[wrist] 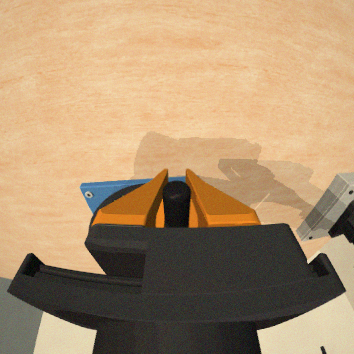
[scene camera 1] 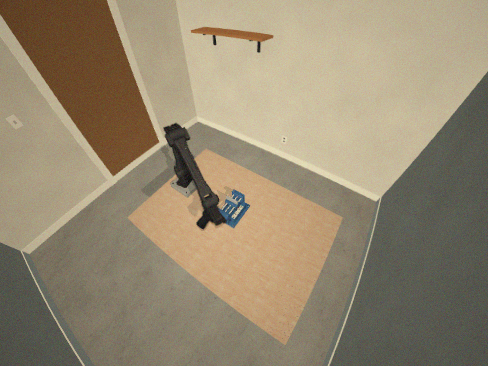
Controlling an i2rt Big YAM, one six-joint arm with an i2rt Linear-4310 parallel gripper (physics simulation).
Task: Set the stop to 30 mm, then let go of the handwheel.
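Places are measured from the arm's base along level axes (x up, y back, z right), in centimetres.
Pixels of known places: gripper, fingertip midpoint: (wrist: 176, 175); arm's base, link origin: (wrist: 351, 213) (scene camera 1: 185, 180).
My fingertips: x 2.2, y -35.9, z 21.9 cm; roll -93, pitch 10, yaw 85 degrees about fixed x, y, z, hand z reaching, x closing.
Note:
Ahead of a thing's pixels: the offset from my fingertips to its top centre. "*": to the spot under its first point. Level surfaces: height alone.
The blue stop device (scene camera 1: 241, 212) (wrist: 102, 193) stands on the wooden mat, with pale scale markings and a grey block on its top in the scene view. The scale reading is too small to tell. The handwheel @[* dx -0.4, dy -6.8, dz -1.8 cm] (wrist: 107, 201) is a dark disc, mostly hidden behind the fingers in the wrist view. Its black handle knob @[dx +4.5, dy -0.4, dz -0.4 cm] (wrist: 177, 200) stands upright between the two orange fingertips. My gripper (wrist: 176, 175) is shut on this knob. In the scene view the gripper is at the left side of the blue device, and the handwheel is hidden by the arm.
The wooden mat @[dx -5.8 cm] (scene camera 1: 280, 260) (wrist: 175, 75) lies on the grey floor. The arm's grey base plate (scene camera 1: 181, 188) (wrist: 325, 207) is bolted at the mat's edge. A wall shelf (scene camera 1: 232, 34) hangs high above, and a brown door (scene camera 1: 80, 75) is at the left.

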